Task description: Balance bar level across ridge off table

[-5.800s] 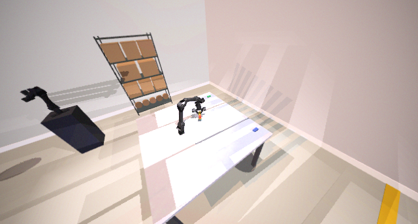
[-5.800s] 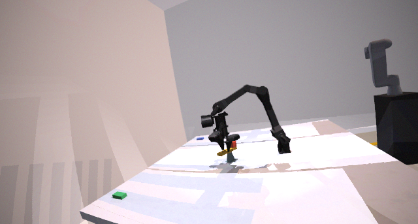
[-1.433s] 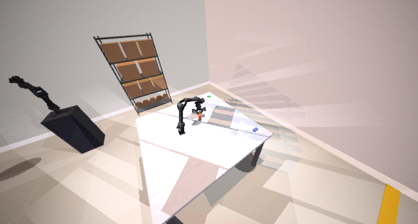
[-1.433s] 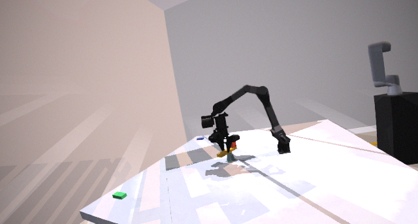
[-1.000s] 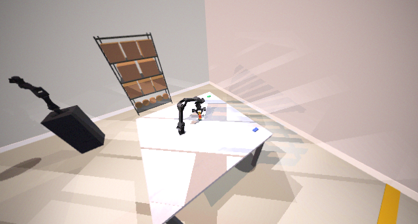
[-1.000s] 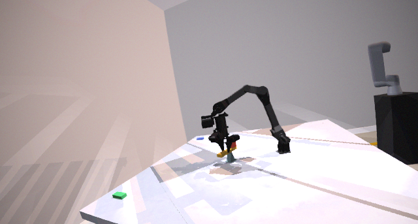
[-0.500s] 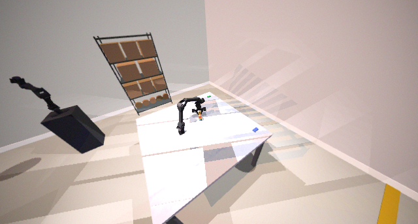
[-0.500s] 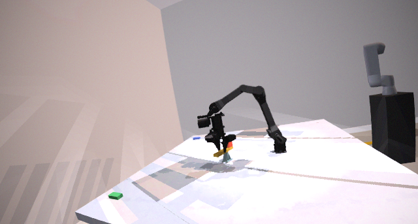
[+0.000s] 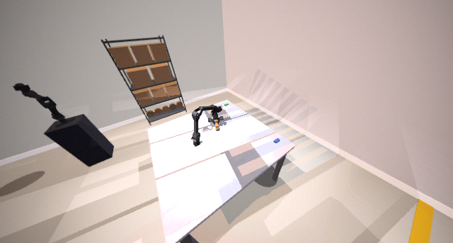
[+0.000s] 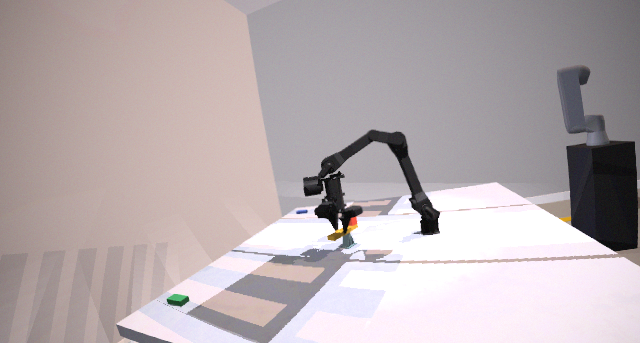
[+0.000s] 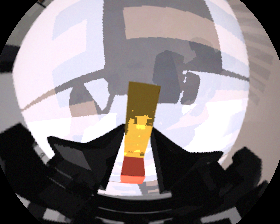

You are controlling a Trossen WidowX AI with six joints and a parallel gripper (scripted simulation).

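Right now my gripper tip is 2 cm past the bar, 4 cm to the left of it and 1 cm below it. The rest, counted from my gripper tip: blue block: 42 cm ahead, 59 cm to the right, 5 cm below; green block: 42 cm ahead, 41 cm to the left, 5 cm below.
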